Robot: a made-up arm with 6 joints.
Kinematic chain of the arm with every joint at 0, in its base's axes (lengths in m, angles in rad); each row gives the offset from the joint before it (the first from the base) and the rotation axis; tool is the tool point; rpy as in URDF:
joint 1: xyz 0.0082 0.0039 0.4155 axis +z
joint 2: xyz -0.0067 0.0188 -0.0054 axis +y
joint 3: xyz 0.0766 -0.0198 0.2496 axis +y
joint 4: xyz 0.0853 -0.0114 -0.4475 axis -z
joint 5: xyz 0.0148 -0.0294 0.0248 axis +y
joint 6: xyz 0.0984 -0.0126 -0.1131 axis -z
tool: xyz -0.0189 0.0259 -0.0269 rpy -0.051 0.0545 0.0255
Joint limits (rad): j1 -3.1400..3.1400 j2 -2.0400..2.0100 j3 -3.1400..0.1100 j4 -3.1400..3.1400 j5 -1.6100..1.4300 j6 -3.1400..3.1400
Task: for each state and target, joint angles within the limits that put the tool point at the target. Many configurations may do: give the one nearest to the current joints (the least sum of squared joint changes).
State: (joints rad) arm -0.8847 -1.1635 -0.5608 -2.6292 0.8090 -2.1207
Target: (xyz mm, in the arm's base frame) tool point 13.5 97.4 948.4
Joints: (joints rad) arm -1.0045 -1.9753 -0.6550 -2.7190 0.6182 -2.1251
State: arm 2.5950 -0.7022 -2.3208 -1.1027 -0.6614 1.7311
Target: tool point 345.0 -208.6 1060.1
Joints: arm 2.9471 -0.8009 -2.3865 -0.9954 -0.7857 1.7396
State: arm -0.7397 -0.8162 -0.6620 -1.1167 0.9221 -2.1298
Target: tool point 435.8 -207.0 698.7
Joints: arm -0.3279 -0.7675 -0.6569 -1.1668 0.7881 -2.1469
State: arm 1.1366 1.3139 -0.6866 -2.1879 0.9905 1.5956
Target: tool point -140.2 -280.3 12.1
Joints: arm 1.0515 1.7212 -0.4420 -2.1945 0.9005 1.6139
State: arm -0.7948 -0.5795 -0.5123 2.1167 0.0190 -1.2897
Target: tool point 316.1 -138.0 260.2
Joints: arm -0.3381 -0.5139 -0.2638 2.2451 0.1092 -1.3158
